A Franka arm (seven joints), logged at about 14 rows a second.
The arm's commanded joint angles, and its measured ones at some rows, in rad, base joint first. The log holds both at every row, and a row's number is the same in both.
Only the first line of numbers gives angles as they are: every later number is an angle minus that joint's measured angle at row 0.
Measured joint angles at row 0:
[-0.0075, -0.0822, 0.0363, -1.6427, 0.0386, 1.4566, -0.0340]
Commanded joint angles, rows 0 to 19:
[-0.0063, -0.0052, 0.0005, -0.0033, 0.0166, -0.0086, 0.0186]
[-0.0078, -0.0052, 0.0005, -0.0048, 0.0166, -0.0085, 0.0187]
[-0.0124, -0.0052, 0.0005, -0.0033, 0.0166, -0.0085, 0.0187]
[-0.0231, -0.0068, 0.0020, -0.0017, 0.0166, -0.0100, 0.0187]
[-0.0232, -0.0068, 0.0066, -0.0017, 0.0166, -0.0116, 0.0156]
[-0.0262, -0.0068, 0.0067, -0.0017, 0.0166, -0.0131, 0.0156]
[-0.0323, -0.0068, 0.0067, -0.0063, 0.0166, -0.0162, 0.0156]
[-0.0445, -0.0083, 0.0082, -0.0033, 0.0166, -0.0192, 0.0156]
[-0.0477, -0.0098, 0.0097, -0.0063, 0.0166, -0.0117, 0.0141]
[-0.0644, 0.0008, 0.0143, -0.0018, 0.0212, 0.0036, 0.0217]
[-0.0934, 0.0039, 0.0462, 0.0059, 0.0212, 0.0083, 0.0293]
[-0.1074, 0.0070, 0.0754, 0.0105, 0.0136, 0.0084, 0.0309]
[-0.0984, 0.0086, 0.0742, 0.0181, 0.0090, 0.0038, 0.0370]
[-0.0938, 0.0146, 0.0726, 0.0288, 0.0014, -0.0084, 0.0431]
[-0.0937, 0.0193, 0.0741, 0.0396, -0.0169, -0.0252, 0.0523]
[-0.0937, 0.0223, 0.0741, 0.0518, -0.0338, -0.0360, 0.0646]
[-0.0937, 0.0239, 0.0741, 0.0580, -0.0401, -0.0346, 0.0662]
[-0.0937, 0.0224, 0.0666, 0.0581, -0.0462, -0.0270, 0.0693]
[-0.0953, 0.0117, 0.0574, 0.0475, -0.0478, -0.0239, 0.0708]
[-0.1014, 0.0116, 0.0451, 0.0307, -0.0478, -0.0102, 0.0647]
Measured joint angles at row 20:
[-0.0810, 0.0029, 0.0500, 0.0218, -0.0379, -0.0027, 0.0570]
